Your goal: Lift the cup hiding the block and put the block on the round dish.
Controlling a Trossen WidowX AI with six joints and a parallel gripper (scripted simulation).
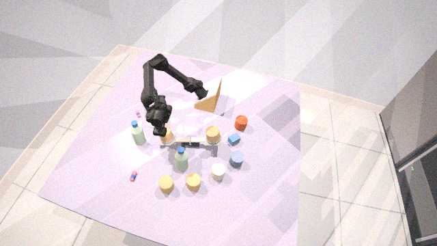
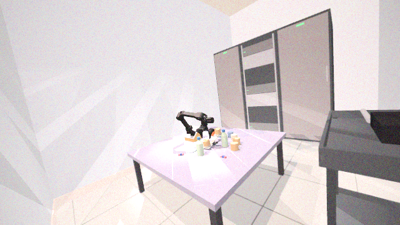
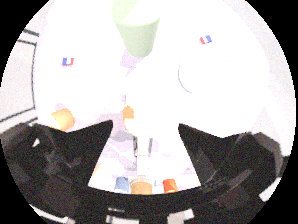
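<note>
Now: the pale green block 70 mm below my gripper tip. The rest, counted from my gripper tip: small balance 140 mm to the left, 80 mm below, 20 mm behind; then blue cube 370 mm to the left, 100 mm behind, 90 mm below; then pale round dish 120 mm to the right, 110 mm behind, 100 mm below.
</note>
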